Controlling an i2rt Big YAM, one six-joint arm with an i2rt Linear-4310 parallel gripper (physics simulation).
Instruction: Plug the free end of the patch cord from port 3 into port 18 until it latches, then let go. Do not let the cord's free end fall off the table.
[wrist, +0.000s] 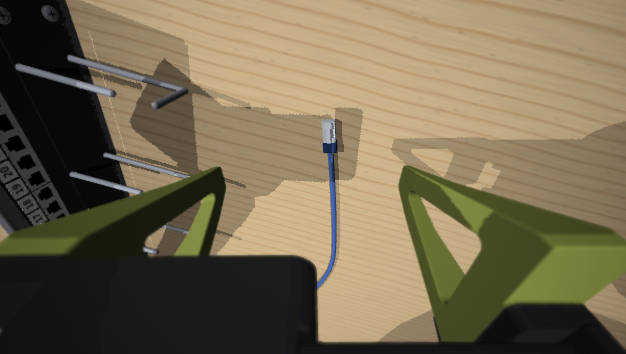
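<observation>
The patch cord's free end (329, 136), a clear plug with a dark blue boot, lies on the wooden table near the middle of the view. Its blue cord (333, 215) runs down from the boot and passes out of sight behind the black gripper body. My gripper (312, 176) is wide open and empty. Its two green fingers stand left and right of the cord, and the plug shows between and a little beyond the fingertips. Port 18 is in the black patch panel (85, 130) at the left, where the labels 17 to 20 show. Port 3 does not show.
Several grey metal bars (125, 75) stick out from the panel over the table (450, 65). The lower ones pass behind the left finger. Shadows of the gripper and arm lie across the wood around the plug.
</observation>
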